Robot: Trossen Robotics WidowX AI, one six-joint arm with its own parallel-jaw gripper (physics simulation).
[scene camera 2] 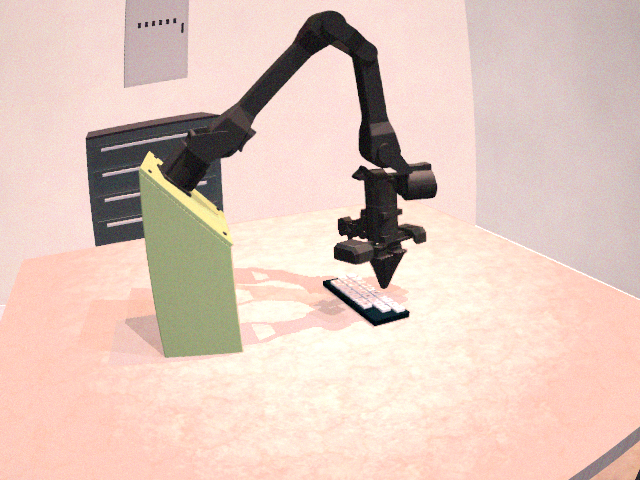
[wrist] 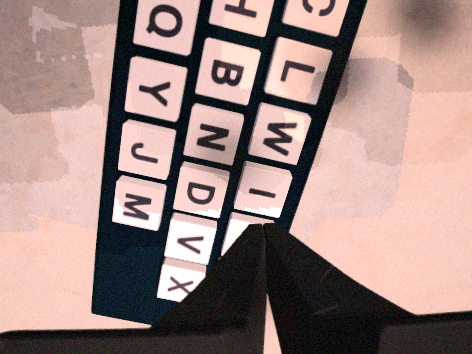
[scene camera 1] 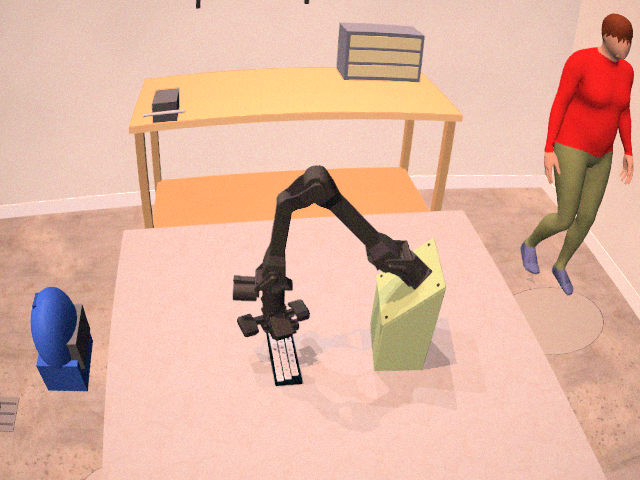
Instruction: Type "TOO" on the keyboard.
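Seen in the pictures: gripper, between the fingertips: (scene camera 2: 384, 288) (wrist: 262, 236) (scene camera 1: 273, 338); arm's base, origin of its link: (scene camera 2: 172, 180) (scene camera 1: 418, 275).
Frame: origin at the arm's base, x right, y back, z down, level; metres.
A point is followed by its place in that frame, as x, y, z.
Note:
The dark keyboard (scene camera 1: 288, 382) @(0.024, -0.347, 0.260) (scene camera 2: 379, 316) @(0.211, -0.259, 0.258) (wrist: 125, 270) @(0.193, -0.262, 0.258) with white keys lies flat on the table. My gripper (scene camera 2: 383, 286) @(0.167, -0.319, 0.235) (wrist: 262, 236) @(0.167, -0.319, 0.235) is shut and empty, pointing down with its tips a little above the keyboard. In the wrist view the tips overlap a mostly hidden key (wrist: 240, 234) just below the I key (wrist: 262, 191) @(0.161, -0.320, 0.253). The V key (wrist: 190, 242) @(0.179, -0.292, 0.253) and X key (wrist: 181, 282) @(0.197, -0.286, 0.253) are to their left. Q, Y, J, M, B, N, D, L and W are readable too. T and O keys cannot be read in the wrist view. In scene camera 1, the arm hides the fingertips and part of the keyboard.
The arm's green slanted pedestal (scene camera 1: 403, 335) @(-0.066, -0.069, 0.125) (scene camera 2: 191, 289) @(0.095, 0.035, 0.152) stands on the table beside the keyboard. A wooden bench (scene camera 1: 258, 95) stands behind the table. A person in red (scene camera 1: 589, 108) is at the right and a blue object (scene camera 1: 54, 330) at the left, both off the table.

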